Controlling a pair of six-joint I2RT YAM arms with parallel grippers.
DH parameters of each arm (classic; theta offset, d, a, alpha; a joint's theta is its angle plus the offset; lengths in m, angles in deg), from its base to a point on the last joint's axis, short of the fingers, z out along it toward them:
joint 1: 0 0.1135 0.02 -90
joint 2: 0 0 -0.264 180
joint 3: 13.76 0 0.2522 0
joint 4: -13.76 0 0.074 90
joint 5: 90 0 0 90
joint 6: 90 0.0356 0 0
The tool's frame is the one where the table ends.
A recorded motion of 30 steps. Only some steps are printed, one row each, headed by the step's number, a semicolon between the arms.
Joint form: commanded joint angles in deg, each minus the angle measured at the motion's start. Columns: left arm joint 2, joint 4, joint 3, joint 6, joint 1, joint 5; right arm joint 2, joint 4, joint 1, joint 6, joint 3, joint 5.
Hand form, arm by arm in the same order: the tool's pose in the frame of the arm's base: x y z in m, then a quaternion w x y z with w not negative. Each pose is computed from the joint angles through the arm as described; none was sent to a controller.
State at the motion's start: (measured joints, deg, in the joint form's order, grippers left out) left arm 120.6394 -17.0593 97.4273 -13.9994 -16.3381 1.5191; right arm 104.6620 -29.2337 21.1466 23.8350 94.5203 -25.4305
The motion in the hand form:
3: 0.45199 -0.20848 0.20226 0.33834 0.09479 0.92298 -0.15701; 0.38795 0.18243 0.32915 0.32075 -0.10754 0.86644 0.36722
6: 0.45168 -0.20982 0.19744 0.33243 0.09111 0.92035 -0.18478; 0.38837 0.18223 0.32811 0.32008 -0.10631 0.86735 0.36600
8: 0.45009 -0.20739 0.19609 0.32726 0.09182 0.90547 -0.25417; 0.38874 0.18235 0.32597 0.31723 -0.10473 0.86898 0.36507
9: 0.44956 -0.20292 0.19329 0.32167 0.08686 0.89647 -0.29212; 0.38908 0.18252 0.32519 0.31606 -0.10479 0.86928 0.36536
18: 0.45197 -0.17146 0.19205 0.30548 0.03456 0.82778 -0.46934; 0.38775 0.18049 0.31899 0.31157 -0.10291 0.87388 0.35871
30: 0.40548 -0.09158 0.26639 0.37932 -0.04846 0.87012 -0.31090; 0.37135 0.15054 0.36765 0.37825 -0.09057 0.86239 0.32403
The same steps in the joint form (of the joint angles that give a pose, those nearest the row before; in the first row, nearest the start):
3: 5.12 -4.99 4.01 -0.47 -8.11 2.84; 1.23 1.20 1.83 -0.83 3.12 -2.16
6: 5.28 -3.15 2.94 -2.04 -8.06 5.72; 1.31 1.18 1.80 -0.81 3.05 -2.04
8: 4.26 1.84 -0.11 -4.64 -7.34 13.39; 1.46 1.12 1.80 -0.72 2.89 -1.98
9: 3.74 5.04 -2.26 -6.63 -6.60 17.68; 1.57 1.11 1.79 -0.72 2.89 -2.06
18: 1.39 25.40 -11.82 -22.52 -1.86 36.10; 1.27 1.17 1.65 -1.10 1.46 -1.62
30: -17.87 7.21 -18.67 -14.80 5.40 19.83; -5.02 -2.05 -1.04 -3.33 3.31 2.78

